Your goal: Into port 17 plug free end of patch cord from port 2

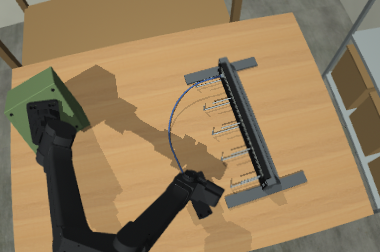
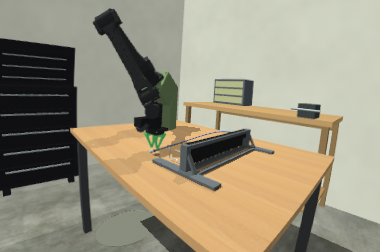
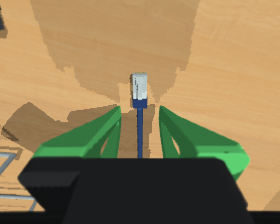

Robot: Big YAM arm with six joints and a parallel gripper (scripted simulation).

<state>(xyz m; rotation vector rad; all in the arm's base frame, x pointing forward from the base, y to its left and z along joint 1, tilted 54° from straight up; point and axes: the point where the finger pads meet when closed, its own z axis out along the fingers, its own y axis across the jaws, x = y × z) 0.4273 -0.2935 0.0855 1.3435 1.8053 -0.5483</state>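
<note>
The plug is 20 mm to the right of my hand and 20 mm below it.
</note>
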